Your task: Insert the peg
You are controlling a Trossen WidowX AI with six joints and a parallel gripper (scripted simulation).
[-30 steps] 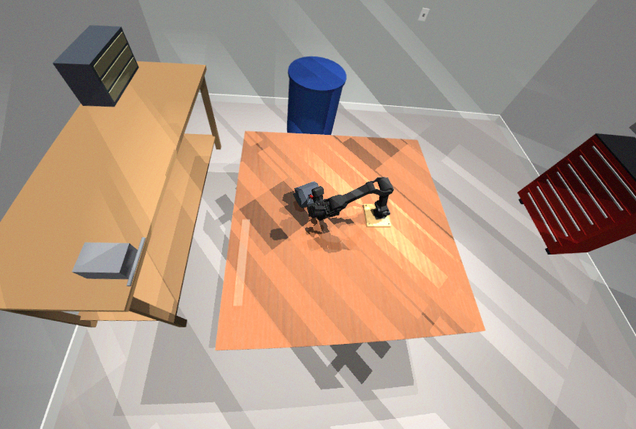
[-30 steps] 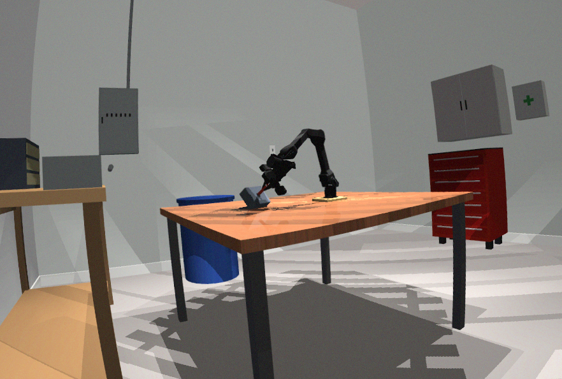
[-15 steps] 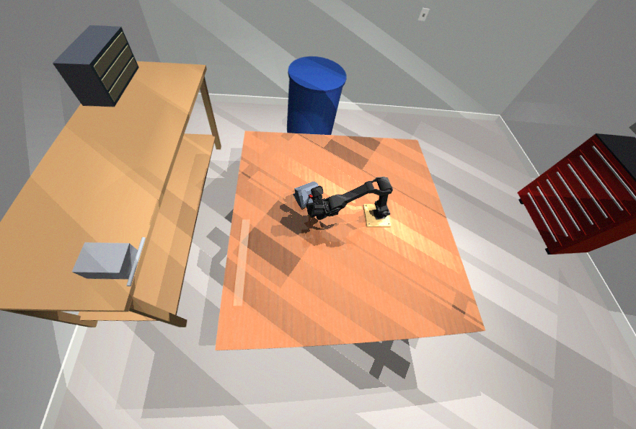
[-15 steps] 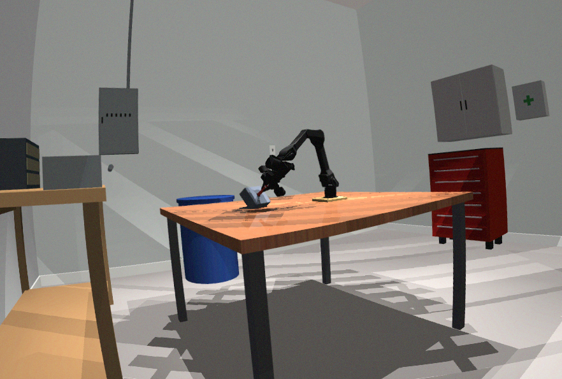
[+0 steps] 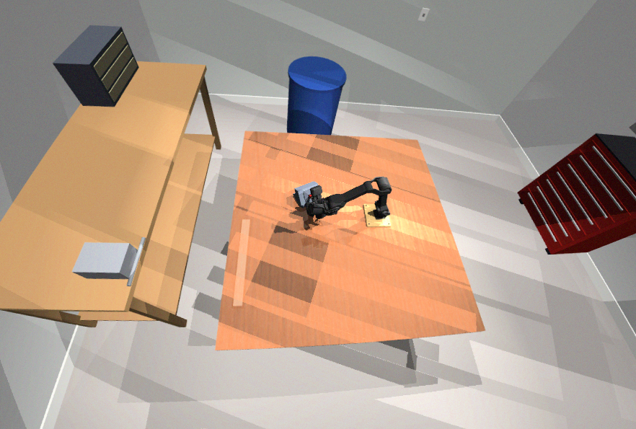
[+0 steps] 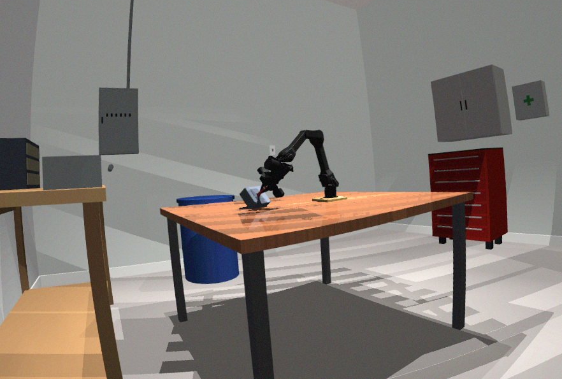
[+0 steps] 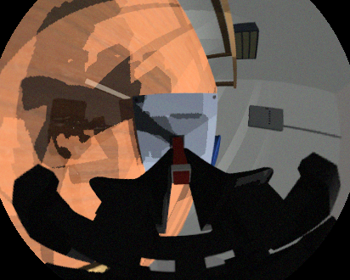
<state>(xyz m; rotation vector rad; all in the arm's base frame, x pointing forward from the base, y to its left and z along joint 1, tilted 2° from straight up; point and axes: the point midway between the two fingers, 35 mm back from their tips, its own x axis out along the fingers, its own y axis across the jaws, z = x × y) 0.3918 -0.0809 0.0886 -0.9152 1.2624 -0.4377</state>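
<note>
My gripper tip is 1 cm short of the panel, 4 cm to the left of it and 3 cm above it. From my gripper tip the other things lie so: red peg: 1 cm to the left, 1 cm above.
</note>
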